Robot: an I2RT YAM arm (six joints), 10 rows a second.
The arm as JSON. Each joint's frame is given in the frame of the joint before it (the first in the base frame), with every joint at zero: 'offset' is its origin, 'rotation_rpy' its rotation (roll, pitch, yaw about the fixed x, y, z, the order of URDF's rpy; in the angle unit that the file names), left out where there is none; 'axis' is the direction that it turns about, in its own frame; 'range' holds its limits. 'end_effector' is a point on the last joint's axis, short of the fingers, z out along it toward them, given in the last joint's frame.
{
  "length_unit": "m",
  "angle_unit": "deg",
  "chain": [
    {
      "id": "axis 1",
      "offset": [
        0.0,
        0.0,
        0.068
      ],
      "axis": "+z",
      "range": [
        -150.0,
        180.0
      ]
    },
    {
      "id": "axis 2",
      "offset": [
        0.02,
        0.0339,
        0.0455
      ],
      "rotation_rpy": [
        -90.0,
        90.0,
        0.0
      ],
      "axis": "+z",
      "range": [
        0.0,
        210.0
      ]
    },
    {
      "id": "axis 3",
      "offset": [
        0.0,
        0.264,
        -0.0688
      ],
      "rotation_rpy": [
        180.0,
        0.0,
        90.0
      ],
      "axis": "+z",
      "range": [
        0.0,
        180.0
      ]
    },
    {
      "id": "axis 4",
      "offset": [
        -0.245,
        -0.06,
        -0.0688
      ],
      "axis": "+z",
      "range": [
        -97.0,
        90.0
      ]
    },
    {
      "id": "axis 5",
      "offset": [
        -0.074,
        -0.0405,
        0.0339
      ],
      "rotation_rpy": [
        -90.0,
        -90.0,
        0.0
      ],
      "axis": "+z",
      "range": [
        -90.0,
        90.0
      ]
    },
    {
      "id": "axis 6",
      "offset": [
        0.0,
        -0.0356,
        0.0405
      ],
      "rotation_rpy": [
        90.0,
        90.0,
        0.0
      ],
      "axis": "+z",
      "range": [
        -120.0,
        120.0
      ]
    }
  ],
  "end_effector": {
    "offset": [
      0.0,
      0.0,
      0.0
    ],
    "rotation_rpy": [
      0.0,
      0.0,
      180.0
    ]
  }
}
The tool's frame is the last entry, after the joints.
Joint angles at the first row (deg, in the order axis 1, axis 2, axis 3, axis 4, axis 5, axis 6):
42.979, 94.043, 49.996, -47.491, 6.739, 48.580
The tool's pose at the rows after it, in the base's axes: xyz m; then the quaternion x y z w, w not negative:
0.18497 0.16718 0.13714 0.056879 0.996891 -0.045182 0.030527
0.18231 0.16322 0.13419 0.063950 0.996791 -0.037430 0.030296
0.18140 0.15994 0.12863 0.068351 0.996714 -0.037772 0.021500
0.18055 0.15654 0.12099 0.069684 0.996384 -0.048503 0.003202
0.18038 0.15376 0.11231 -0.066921 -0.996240 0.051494 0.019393
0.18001 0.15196 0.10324 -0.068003 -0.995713 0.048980 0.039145
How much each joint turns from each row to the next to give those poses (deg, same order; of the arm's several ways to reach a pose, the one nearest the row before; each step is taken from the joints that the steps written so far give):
0.000, -0.574, -1.445, 1.083, -0.629, 1.001
-0.346, -0.848, -1.674, 1.447, -0.635, 0.427
-0.528, 0.432, -1.039, 0.768, -0.696, 0.002
-0.561, 1.436, -0.596, -0.279, -0.626, -0.330
-0.704, 1.745, -0.573, 0.301, -1.523, -1.022
-0.535, 1.746, -0.694, 1.041, -1.737, -0.483

